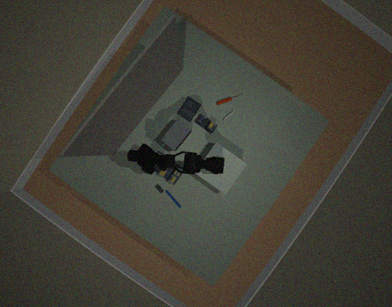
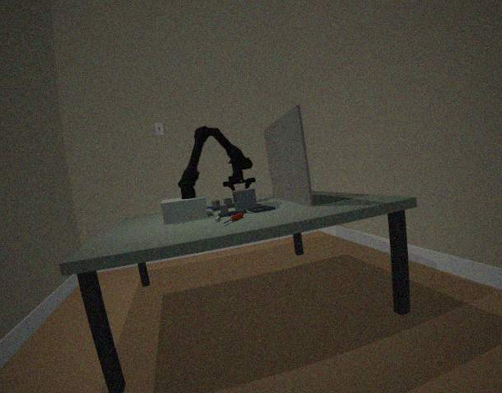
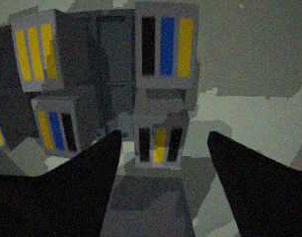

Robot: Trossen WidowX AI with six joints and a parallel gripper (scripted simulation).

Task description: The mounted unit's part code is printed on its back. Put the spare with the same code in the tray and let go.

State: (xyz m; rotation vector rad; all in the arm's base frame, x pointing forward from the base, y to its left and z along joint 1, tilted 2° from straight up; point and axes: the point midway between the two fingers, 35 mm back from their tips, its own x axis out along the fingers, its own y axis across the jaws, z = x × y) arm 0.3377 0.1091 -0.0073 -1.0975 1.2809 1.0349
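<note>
The grey spare module lies 10 mm behind my gripper tip and 10 mm below it. Round my gripper tip: grey mounted unit (50 mm behind, 160 mm to the right); then blue marker pen (190 mm behind, 200 mm to the left, 50 mm below); then upright panel (190 mm ahead, 230 mm to the right, 170 mm above).
</note>
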